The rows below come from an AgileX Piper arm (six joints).
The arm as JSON. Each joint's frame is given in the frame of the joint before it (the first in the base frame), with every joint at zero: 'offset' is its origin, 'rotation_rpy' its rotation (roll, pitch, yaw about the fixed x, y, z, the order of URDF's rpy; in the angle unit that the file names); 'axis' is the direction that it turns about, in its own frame. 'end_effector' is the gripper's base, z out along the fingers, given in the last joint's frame.
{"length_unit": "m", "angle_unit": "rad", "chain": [
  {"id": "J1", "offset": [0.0, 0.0, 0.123], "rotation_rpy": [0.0, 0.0, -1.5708], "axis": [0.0, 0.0, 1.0]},
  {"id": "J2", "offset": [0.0, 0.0, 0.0], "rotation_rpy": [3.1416, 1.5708, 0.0], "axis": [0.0, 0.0, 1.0]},
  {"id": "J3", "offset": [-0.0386, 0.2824, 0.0], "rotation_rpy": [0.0, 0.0, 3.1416], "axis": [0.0, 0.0, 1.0]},
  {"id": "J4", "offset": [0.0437, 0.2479, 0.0], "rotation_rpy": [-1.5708, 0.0, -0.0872], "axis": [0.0, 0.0, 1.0]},
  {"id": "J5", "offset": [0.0, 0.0, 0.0], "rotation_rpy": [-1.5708, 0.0, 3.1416], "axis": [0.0, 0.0, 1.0]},
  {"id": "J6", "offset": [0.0, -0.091, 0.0], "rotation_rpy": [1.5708, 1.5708, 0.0], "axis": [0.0, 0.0, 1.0]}
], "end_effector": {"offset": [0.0, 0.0, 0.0], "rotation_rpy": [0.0, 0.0, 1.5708]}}
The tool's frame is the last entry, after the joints.
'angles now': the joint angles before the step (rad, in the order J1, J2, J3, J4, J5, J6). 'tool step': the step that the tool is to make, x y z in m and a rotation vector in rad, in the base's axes. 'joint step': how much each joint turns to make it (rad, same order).
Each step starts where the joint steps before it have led.
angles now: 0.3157, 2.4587, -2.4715, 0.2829, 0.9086, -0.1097
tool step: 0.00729, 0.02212, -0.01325, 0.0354, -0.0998, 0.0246
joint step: 0.0341, 0.0482, -0.0146, 0.0286, -0.1362, -0.0426
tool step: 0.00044, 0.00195, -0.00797, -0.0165, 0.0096, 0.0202
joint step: 0.0020, 0.0135, -0.0002, 0.0068, 0.0071, -0.0251
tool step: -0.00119, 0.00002, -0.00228, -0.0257, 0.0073, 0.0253
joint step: 0.0000, 0.0021, -0.0010, 0.0001, 0.0222, -0.0289
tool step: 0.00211, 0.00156, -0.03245, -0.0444, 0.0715, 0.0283
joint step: 0.0000, 0.0532, -0.0002, 0.0005, 0.0370, -0.0247
